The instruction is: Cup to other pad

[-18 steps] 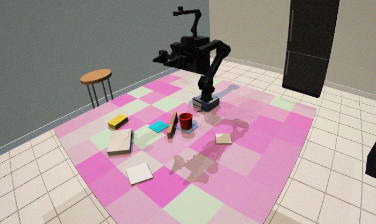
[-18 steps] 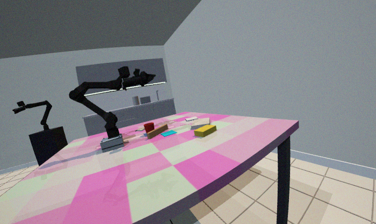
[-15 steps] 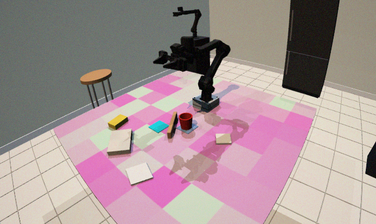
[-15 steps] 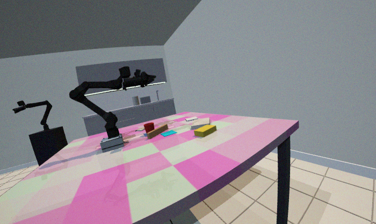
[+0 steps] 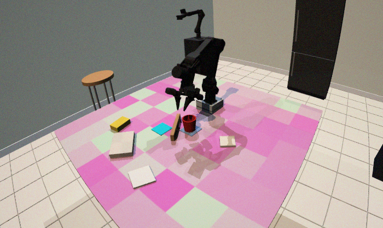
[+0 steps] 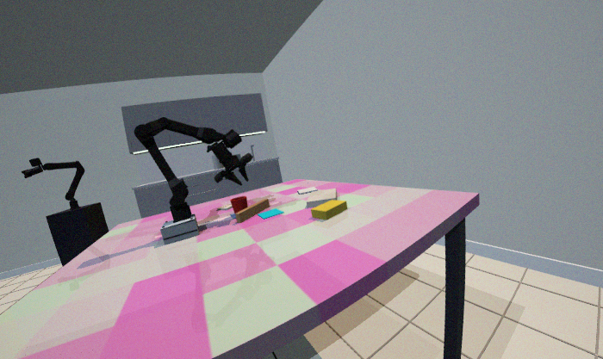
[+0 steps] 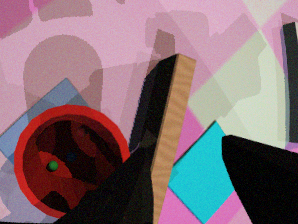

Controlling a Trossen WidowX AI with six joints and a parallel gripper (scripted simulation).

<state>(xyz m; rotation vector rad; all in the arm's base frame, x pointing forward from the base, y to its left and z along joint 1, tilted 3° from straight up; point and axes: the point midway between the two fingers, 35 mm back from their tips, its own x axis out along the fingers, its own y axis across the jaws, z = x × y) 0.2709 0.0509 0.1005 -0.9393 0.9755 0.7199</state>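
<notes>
The red cup is 100 mm below my gripper tip, 40 mm behind it and 10 mm to the left of it. Also, from my gripper tip: teal pad 140 mm below, 110 mm to the right, 60 mm ahead; blue pad 140 mm below, 50 mm behind, 10 mm to the left; wooden block 130 mm below, 50 mm to the right, 10 mm ahead.
</notes>
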